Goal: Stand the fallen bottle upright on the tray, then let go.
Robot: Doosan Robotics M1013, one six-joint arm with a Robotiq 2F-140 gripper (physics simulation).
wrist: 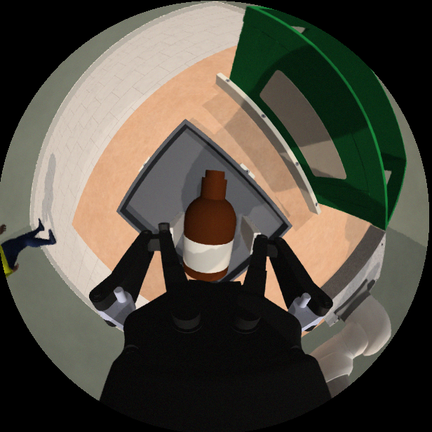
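The brown bottle [210, 215] with a white label lies on its side in the grey tray [155, 185], its neck pointing to the upper part of the wrist view. My gripper [212, 222] has its two pads on either side of the bottle's body, near the label. The fingers are partly closed but still open. The left pad is right beside the bottle, and a narrow gap shows between the bottle and the right pad. The near end of the tray is partly hidden by the bottle and the gripper.
A green crate [367, 200] stands at the upper right, behind a pale rail [280, 137] with screws. Small white brackets [247, 171] sit against the tray's sides. A pale robot arm [367, 327] is at the lower right. Part of a person [25, 245] shows at the left edge.
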